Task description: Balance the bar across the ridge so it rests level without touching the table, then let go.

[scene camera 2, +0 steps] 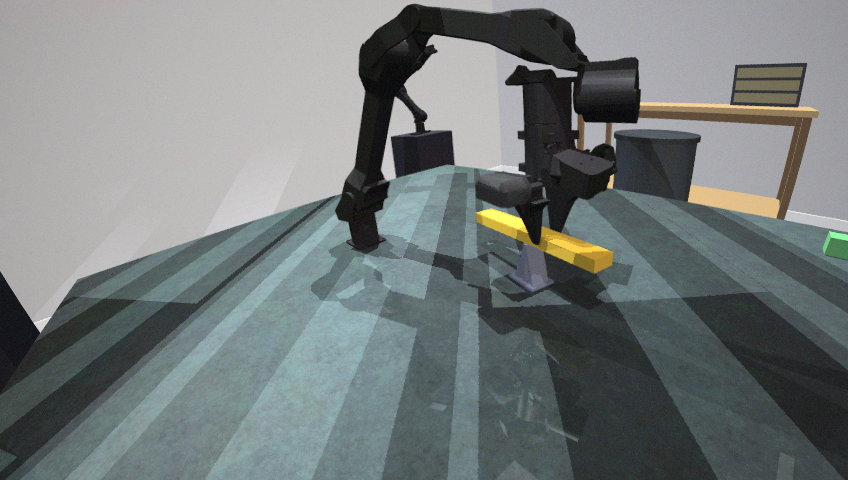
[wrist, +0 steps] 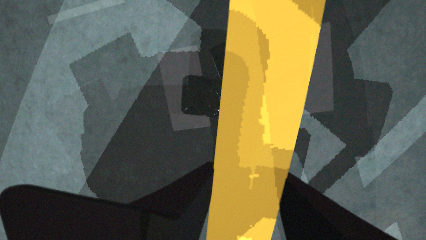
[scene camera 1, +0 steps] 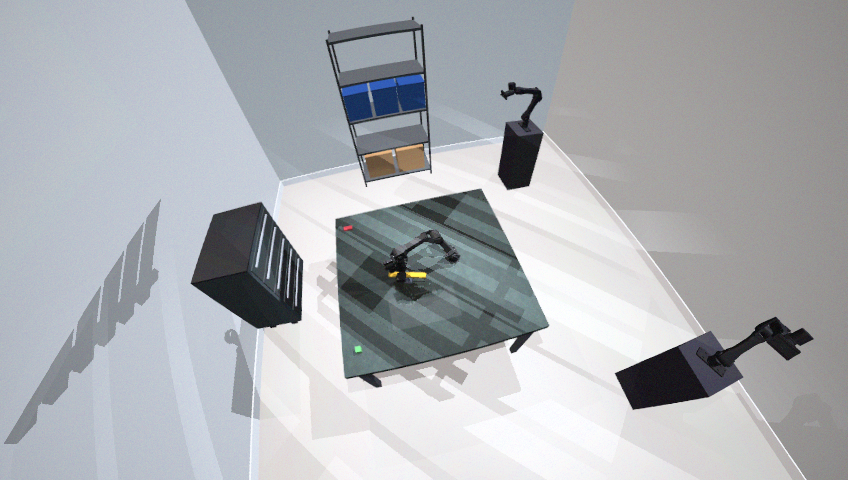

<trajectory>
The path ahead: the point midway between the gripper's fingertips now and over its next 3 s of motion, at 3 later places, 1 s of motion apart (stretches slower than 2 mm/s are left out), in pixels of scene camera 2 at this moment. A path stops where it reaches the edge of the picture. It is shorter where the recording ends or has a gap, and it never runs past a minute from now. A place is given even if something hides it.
My gripper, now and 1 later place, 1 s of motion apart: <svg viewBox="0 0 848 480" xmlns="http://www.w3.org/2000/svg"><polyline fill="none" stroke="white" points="545,240 548,169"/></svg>
</trajectory>
